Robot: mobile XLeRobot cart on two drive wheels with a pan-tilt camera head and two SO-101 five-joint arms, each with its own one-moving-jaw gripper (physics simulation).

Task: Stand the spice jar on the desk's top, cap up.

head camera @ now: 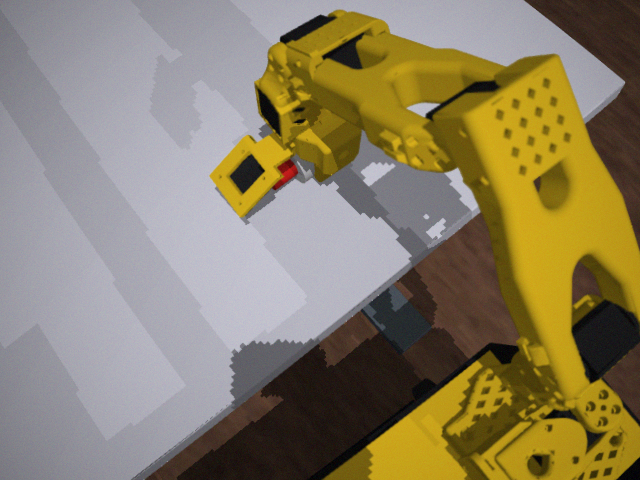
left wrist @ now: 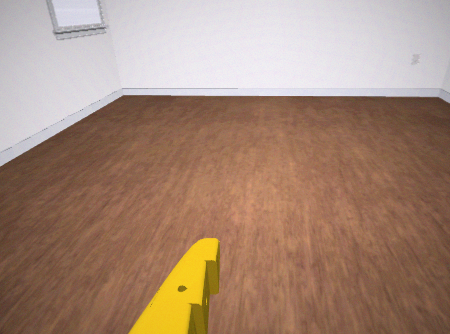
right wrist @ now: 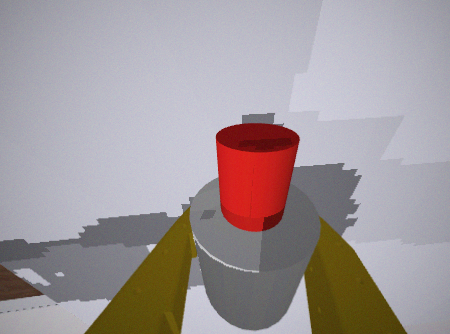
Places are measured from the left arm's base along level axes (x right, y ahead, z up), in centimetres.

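Pixels of known places: left hand, tool point: [left wrist: 218,258]; right hand, tool point: [head camera: 319,174] [right wrist: 205,212]; right arm's base, link origin: [head camera: 556,424].
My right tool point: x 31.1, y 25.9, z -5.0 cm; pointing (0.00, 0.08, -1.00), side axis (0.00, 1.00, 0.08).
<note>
Behind a point stands the place of what it marks.
The spice jar [head camera: 303,171] {z -2.7, x 29.5, y 25.7 cm} [right wrist: 252,295] has a grey cylindrical body and a red cap [head camera: 285,174] {z -3.1, x 28.3, y 26.5 cm} [right wrist: 255,180]. In the right wrist view the cap end faces up and toward the camera. In the head camera the jar is largely hidden by my right gripper [head camera: 305,166] {z -5.0, x 31.1, y 25.9 cm} [right wrist: 255,225]. That gripper is shut on the jar, with one jaw against each side of the grey body. The views do not show whether its base touches the desk [head camera: 206,248] {z -5.5, x 20.1, y 26.1 cm} [right wrist: 125,100] {z -5.5, x 26.7, y 23.7 cm}. My left gripper [left wrist: 212,250] shows one notched jaw over the floor, so it is fully open, away from the jar.
The desk's near edge [head camera: 330,330] {z -6.8, x 24.3, y 15.2 cm} runs diagonally across the head camera, with the yellow cart [head camera: 398,449] below it at the right. The brown floor [left wrist: 250,175] {z -77.5, x 25.7, y -184.5 cm} shows in the left wrist view, with white walls [left wrist: 275,45] {z -21.0, x 24.8, y -382.4 cm} and a window [left wrist: 77,12] {z 18.9, x 213.8, y -311.1 cm} beyond.
</note>
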